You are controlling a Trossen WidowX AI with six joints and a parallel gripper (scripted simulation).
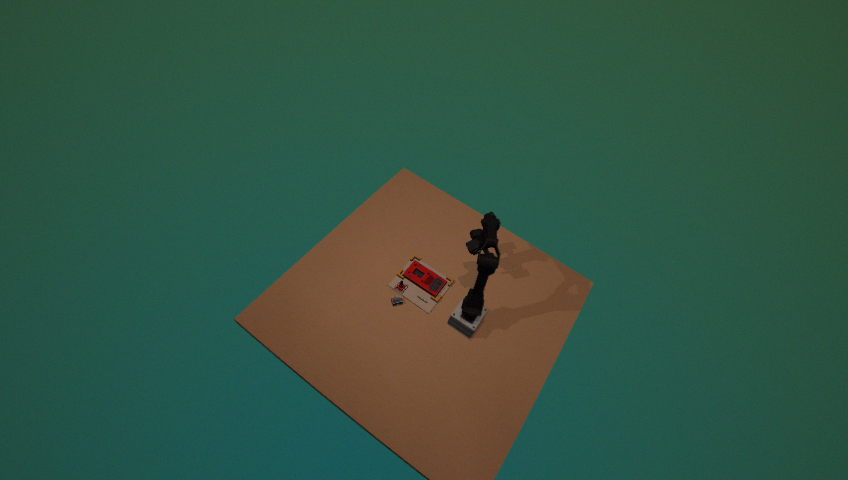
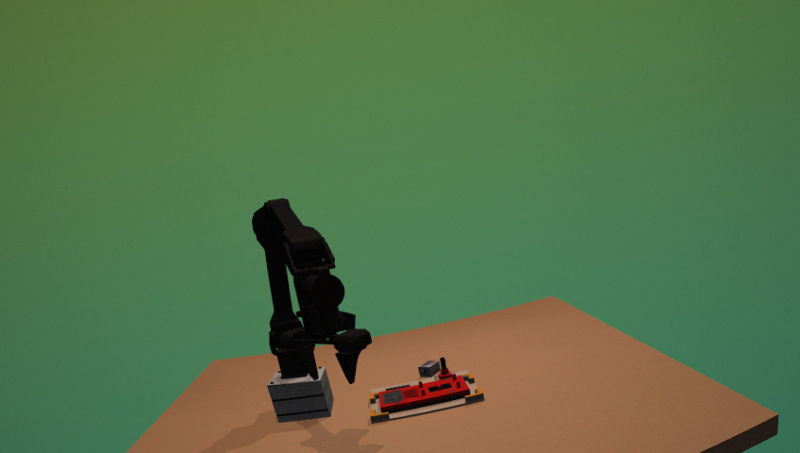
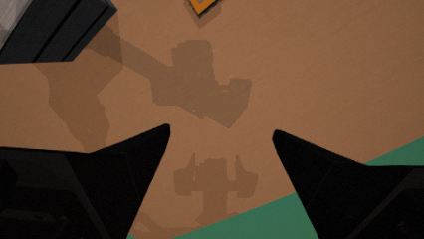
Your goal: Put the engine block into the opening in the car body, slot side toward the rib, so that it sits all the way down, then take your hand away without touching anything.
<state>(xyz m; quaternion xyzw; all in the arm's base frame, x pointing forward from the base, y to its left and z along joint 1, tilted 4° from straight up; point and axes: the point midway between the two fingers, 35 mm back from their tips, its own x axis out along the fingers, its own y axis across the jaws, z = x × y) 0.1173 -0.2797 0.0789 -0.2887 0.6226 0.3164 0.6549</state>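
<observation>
My gripper tip is now 20 cm short of the engine block, 38 cm to the right of it and 14 cm above it.
</observation>
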